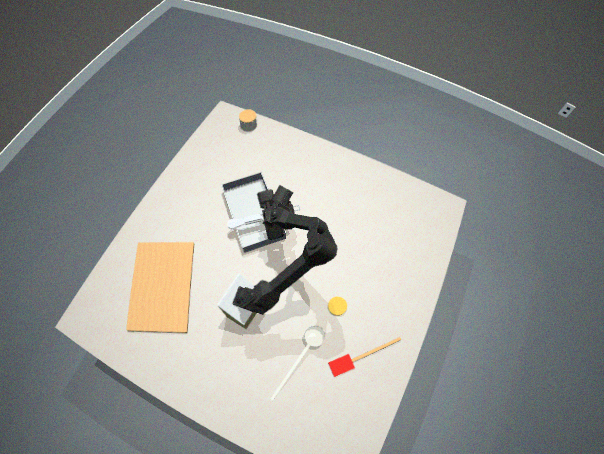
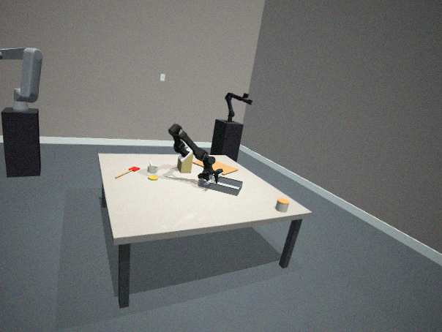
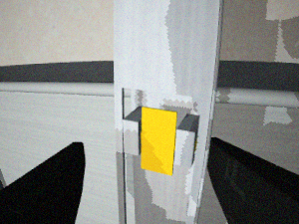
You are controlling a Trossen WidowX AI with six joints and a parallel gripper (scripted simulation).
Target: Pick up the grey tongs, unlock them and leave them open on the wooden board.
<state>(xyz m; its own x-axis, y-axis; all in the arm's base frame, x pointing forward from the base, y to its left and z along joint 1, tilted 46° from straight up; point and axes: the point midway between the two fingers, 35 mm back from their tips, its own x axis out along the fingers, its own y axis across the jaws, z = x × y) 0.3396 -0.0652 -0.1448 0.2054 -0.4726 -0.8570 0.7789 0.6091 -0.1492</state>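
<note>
Right now my gripper tip is 30 mm to the left of the yellow lock piece and 30 mm below it. The rest, counted from my gripper tip: roasting tin (70 mm to the left, 10 mm behind); wooden board (430 mm behind, 280 mm to the left, 20 mm below); yellow disc (380 mm to the right, 250 mm behind, 20 mm below).
</note>
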